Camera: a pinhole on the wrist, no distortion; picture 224 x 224 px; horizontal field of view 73.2 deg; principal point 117.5 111.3 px. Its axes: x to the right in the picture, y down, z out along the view. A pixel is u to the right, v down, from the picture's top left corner.
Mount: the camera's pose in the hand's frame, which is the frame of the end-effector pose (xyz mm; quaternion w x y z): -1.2 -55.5 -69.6 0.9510 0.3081 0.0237 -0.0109
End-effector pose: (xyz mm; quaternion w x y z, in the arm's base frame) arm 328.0 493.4 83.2 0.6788 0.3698 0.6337 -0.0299
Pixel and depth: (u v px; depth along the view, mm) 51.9 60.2 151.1
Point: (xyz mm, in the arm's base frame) 243.3 318.2 50.7
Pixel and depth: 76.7 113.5 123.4
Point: 285.6 371.4 48.3
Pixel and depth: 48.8 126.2 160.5
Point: 306.9 326.1 73.9
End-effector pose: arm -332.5 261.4 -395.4 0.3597 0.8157 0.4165 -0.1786
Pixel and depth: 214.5 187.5 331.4
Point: -287.8 223.9 -775.5
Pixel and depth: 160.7 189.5 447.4
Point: -345.0 86.8 -828.2
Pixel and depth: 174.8 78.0 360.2
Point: -513.0 349.4 -741.3
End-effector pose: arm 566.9 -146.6 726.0 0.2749 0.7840 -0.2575 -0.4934
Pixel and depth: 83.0 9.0 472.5
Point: 486.8 323.1 338.1
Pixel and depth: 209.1 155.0 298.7
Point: 467.1 -199.8 415.0
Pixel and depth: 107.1 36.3 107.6
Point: 598.3 -23.9 624.0
